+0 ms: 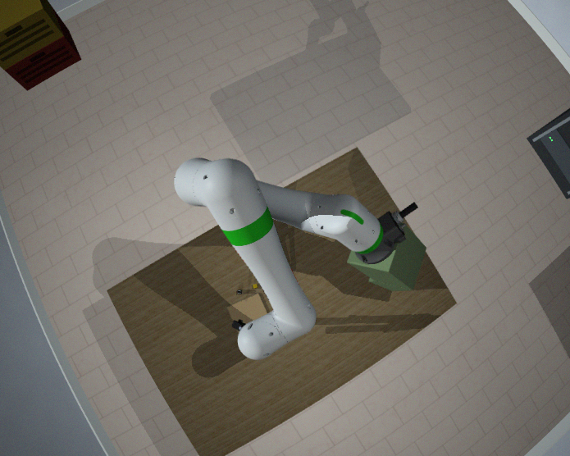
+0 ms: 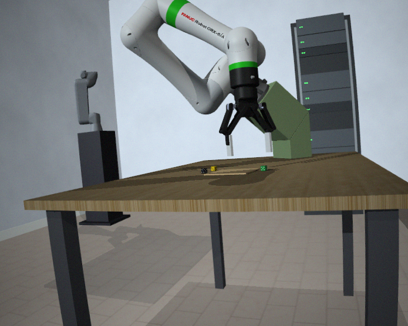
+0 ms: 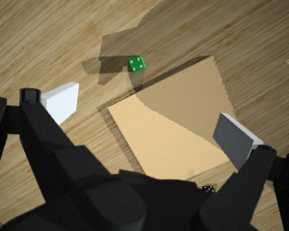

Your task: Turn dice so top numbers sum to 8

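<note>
Right now my hand is 60 mm above the green die, 40 mm to the right of it and 10 mm short of it. Round my hand: tan mat: 60 mm to the right, 60 mm below, 10 mm ahead; yellow die: 150 mm to the right, 70 mm behind, 60 mm below; black die: 160 mm to the right, 60 mm below, 10 mm behind.
</note>
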